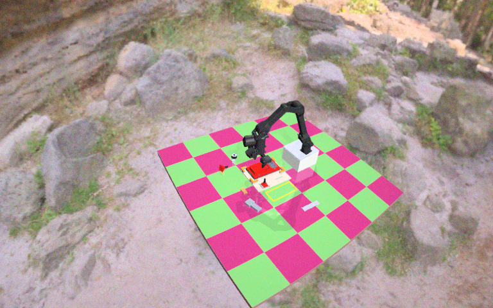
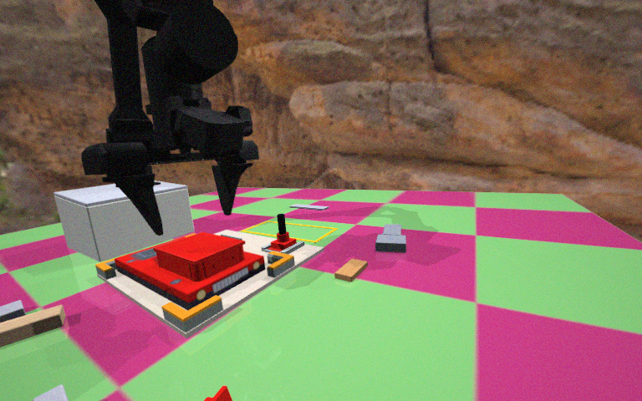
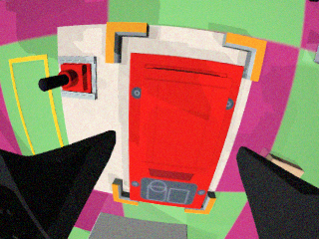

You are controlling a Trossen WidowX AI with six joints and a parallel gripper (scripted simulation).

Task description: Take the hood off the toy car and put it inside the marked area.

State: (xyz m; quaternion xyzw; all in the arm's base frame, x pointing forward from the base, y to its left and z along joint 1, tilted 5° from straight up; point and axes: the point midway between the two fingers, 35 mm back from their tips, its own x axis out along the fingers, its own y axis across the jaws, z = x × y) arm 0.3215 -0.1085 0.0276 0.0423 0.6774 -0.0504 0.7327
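My gripper tip is now 40 mm above the hood.
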